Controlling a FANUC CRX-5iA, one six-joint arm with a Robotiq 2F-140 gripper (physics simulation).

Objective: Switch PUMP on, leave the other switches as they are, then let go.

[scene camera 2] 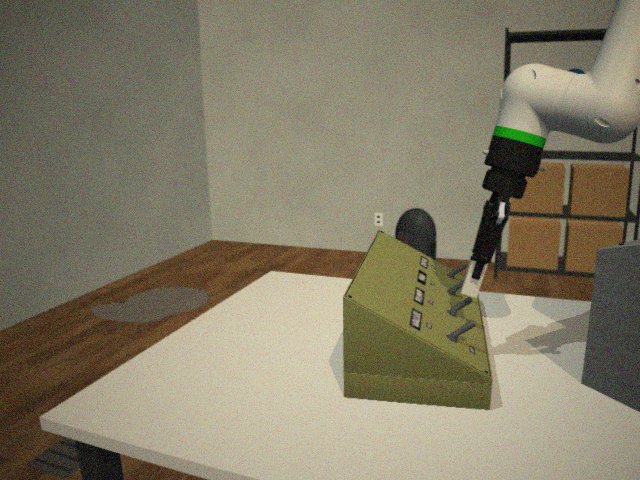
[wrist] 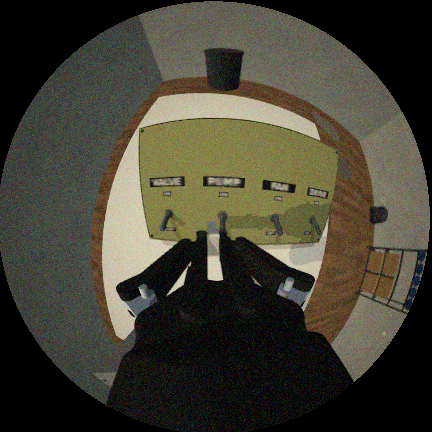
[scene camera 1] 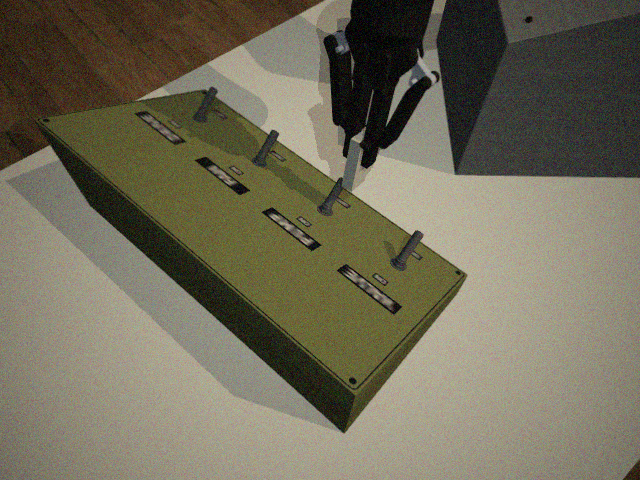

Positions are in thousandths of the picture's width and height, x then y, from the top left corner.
gripper: scene camera 2 732, 614; wrist 490, 531; scene camera 1 552, 382
